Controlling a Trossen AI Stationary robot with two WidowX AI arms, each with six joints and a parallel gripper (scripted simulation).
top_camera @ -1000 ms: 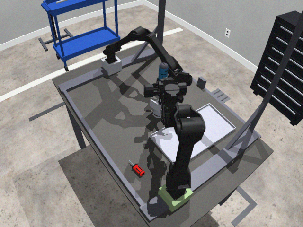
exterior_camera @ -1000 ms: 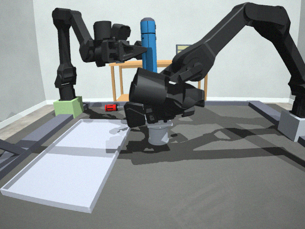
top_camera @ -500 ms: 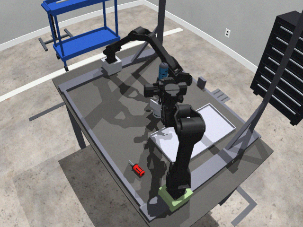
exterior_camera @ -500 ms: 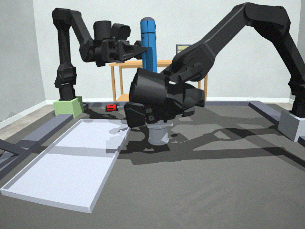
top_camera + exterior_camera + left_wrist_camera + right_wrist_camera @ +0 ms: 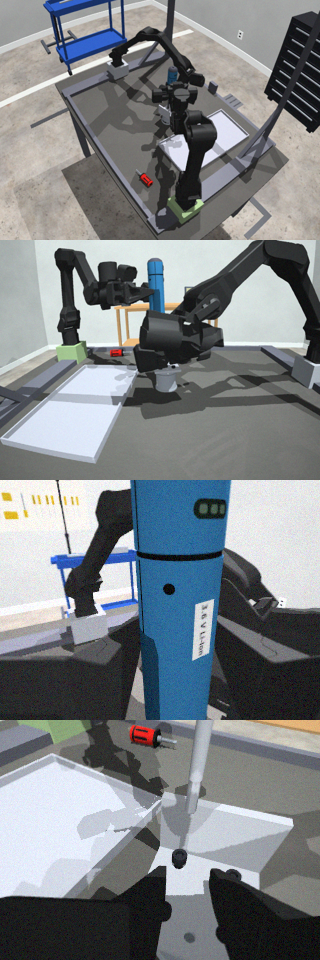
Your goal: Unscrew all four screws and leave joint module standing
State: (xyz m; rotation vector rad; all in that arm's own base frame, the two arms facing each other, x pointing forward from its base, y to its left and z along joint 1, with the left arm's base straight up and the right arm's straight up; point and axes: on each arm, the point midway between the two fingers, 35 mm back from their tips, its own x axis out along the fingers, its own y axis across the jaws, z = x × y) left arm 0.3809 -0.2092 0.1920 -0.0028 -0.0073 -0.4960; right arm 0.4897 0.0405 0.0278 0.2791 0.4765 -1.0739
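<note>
The white bracket is 3 cm ahead of my right hand, 1 cm to the left of it and 3 cm below it. The rest, counted from my right hand: white tray: 10 cm behind, 20 cm to the left, 10 cm below; screwdriver bit: 3 cm ahead, 3 cm to the left, 3 cm above; joint module: 2 cm ahead, 1 cm to the left, 7 cm below.
</note>
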